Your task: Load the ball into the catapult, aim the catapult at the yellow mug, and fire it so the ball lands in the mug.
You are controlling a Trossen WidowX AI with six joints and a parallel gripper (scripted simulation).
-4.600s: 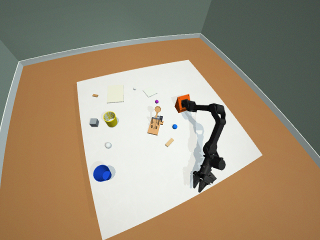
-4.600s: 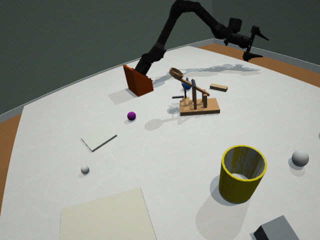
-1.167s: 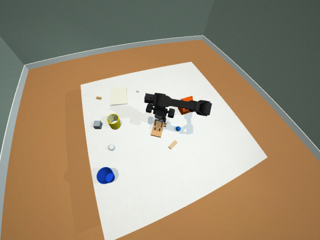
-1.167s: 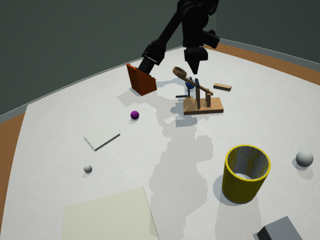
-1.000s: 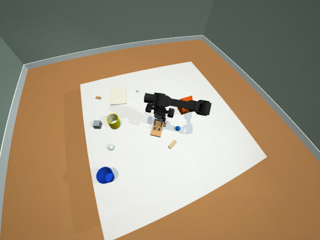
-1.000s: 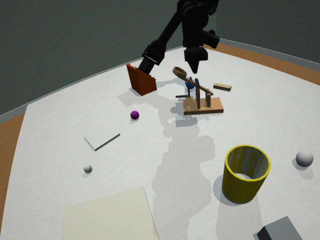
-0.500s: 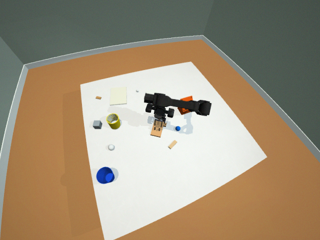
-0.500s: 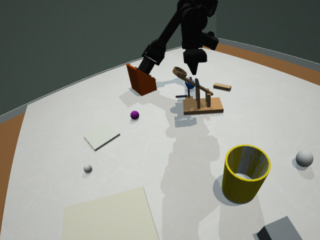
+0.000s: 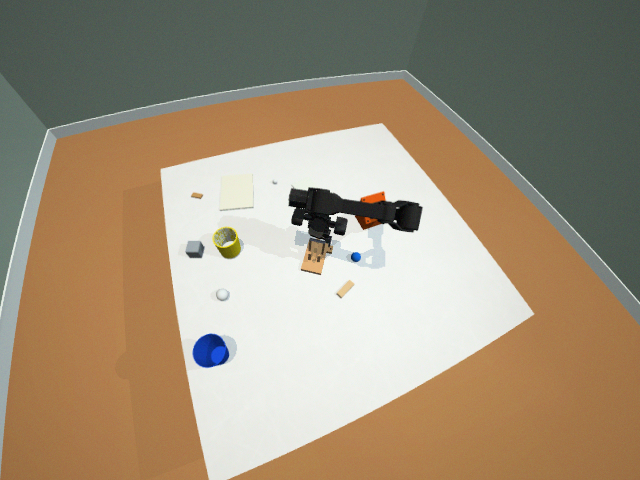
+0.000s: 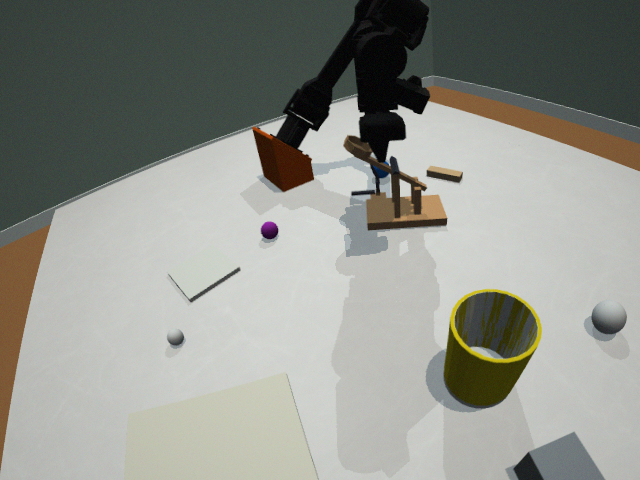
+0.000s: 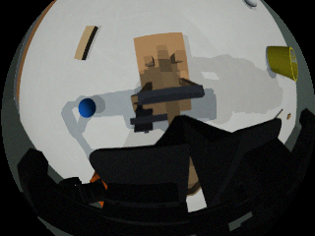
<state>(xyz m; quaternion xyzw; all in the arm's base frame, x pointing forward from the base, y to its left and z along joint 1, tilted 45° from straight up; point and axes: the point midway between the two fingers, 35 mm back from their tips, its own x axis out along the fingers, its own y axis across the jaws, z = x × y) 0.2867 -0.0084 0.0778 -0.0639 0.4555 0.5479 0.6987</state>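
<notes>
The wooden catapult lies 2 cm behind my gripper tip, 1 cm to the left of it and 4 cm below it. The rest, counted from my gripper tip: blue ball: 13 cm behind, 10 cm to the left, 10 cm below; wooden block: 4 cm behind, 20 cm to the left, 11 cm below; purple ball: 9 cm behind, 19 cm to the right, 10 cm below.
</notes>
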